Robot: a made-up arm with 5 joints.
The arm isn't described. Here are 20 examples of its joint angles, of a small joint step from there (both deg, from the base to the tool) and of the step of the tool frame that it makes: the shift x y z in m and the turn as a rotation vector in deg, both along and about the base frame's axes.
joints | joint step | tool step
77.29 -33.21 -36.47 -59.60 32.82 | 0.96 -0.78 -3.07 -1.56 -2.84 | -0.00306 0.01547 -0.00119 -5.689 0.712 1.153
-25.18 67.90 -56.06 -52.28 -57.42 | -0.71 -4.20 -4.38 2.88 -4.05 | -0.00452 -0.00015 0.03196 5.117 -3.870 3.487
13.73 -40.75 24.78 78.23 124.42 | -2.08 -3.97 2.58 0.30 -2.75 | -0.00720 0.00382 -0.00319 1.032 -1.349 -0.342
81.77 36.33 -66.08 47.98 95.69 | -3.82 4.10 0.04 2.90 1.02 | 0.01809 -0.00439 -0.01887 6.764 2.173 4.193
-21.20 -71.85 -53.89 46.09 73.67 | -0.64 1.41 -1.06 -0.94 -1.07 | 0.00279 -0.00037 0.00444 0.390 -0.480 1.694
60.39 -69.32 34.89 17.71 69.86 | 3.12 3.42 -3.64 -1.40 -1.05 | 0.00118 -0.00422 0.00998 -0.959 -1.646 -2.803
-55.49 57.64 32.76 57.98 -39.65 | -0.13 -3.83 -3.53 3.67 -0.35 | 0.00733 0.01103 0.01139 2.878 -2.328 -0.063
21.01 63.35 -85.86 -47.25 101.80 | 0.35 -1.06 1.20 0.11 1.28 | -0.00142 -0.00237 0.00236 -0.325 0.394 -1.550
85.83 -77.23 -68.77 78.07 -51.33 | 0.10 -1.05 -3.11 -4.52 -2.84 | -0.00191 0.01090 -0.00973 -8.594 -1.487 2.608
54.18 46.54 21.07 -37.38 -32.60 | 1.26 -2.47 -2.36 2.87 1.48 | -0.00164 -0.00630 0.01255 -2.346 -0.074 -0.537
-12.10 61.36 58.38 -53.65 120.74 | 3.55 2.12 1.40 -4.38 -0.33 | -0.00707 -0.00709 -0.00350 0.288 -0.822 -3.851
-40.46 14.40 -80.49 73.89 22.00 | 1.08 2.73 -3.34 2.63 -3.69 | 0.00578 -0.00002 -0.00307 1.501 3.889 -1.645
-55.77 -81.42 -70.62 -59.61 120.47 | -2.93 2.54 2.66 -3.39 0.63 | 0.01943 0.00081 0.01854 -1.229 1.435 3.252
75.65 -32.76 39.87 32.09 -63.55 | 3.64 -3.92 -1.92 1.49 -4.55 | -0.01260 0.01219 0.01059 -3.457 -4.492 -6.378
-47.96 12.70 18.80 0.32 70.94 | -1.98 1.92 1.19 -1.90 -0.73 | -0.00418 0.00678 -0.00845 -0.508 1.259 1.588
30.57 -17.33 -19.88 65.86 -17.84 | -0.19 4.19 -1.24 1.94 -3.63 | 0.01265 -0.00879 -0.00639 5.159 2.636 -1.685
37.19 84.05 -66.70 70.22 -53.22 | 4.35 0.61 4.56 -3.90 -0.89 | -0.02120 -0.01295 -0.01241 0.827 0.964 -5.239
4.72 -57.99 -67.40 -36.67 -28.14 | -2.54 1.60 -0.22 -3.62 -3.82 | 0.00654 -0.01174 0.00270 -3.786 -2.015 3.644
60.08 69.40 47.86 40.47 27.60 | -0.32 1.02 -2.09 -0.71 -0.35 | 0.00172 -0.00193 -0.00517 -1.702 -0.614 0.182
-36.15 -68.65 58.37 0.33 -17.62 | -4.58 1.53 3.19 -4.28 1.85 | 0.00467 0.00858 -0.00683 -1.702 -0.789 4.267
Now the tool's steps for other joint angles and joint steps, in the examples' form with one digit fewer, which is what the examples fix.
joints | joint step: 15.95 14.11 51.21 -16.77 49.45 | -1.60 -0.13 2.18 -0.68 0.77
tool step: -0.0032 0.0054 -0.0023 -0.13 1.45 2.18
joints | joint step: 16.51 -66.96 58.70 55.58 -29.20 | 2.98 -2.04 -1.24 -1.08 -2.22
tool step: -0.0065 -0.0006 0.0045 0.14 -4.63 -4.55
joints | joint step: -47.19 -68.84 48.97 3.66 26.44 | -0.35 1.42 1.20 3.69 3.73
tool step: 0.0026 0.0035 -0.0082 -7.10 1.60 -0.49
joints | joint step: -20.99 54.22 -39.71 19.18 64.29 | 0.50 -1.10 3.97 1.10 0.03
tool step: -0.0048 -0.0046 -0.0036 -1.43 3.70 -0.48
